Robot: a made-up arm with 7 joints.
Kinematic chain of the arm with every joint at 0, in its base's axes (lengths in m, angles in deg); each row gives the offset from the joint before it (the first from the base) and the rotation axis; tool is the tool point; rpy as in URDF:
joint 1: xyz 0 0 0.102 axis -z
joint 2: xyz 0 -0.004 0.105 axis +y
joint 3: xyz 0 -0.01 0.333 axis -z
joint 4: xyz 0 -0.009 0.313 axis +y
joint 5: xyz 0 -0.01 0.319 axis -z
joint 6: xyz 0 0 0.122 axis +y
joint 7: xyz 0 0 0.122 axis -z
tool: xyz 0 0 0 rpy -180 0 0
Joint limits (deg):
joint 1: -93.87..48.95
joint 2: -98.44..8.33
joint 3: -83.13..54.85
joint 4: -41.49..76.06
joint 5: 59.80..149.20
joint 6: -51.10..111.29
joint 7: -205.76..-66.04
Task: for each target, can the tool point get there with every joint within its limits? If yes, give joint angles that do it. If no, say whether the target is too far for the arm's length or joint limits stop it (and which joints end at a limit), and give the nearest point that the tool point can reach.
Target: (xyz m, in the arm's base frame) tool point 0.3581 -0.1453 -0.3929
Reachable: no: joint limits stop it (at a limit: joint 1, joint 2, joint 4, joint 5, joint 6) | nearest point 0.2437 -0.8107 -0.2161 | short by 0.698 m
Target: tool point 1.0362 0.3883 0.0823
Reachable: no: joint limits stop it (at a limit: joint 2, joint 4, joint 5, joint 6) | nearest point 0.5790 0.2170 0.8156 | short by 0.881 m
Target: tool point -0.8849 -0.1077 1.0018
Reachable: yes | joints -8.34 -48.68 40.75 -4.85 119.71 -29.16 -122.29
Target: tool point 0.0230 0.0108 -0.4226
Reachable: no: joint limits stop it (at a limit: joint 1, joint 2, joint 4, joint 5, joint 6) | nearest point -0.5321 0.6220 -0.2623 | short by 0.841 m
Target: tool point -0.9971 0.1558 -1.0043
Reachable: no: too far | nearest point -0.9321 0.1457 -0.3439 | short by 0.664 m
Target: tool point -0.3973 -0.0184 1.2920
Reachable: yes | joints 8.50 -7.67 -26.48 -25.68 80.49 -35.89 -121.64
